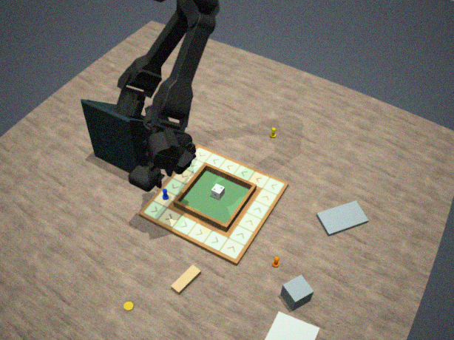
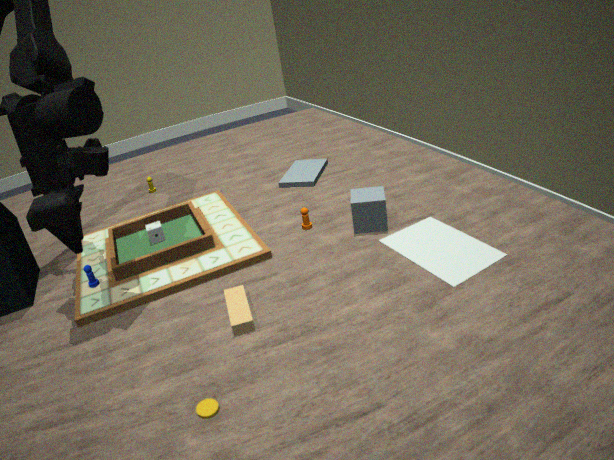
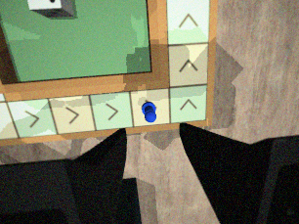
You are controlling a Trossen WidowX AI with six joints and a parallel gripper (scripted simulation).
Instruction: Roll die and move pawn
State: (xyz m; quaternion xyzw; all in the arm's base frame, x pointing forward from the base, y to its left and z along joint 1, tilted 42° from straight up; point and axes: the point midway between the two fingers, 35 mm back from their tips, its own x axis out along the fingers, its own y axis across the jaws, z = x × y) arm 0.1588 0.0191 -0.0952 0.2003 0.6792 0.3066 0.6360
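The blue pawn lies 5 cm below my gripper tip. Also, from my gripper tip: die (10 cm ahead, 9 cm to the left, 5 cm below); then wood block (19 cm ahead, 15 cm to the right, 7 cm below); then dice tray (10 cm ahead, 8 cm to the left, 7 cm below).
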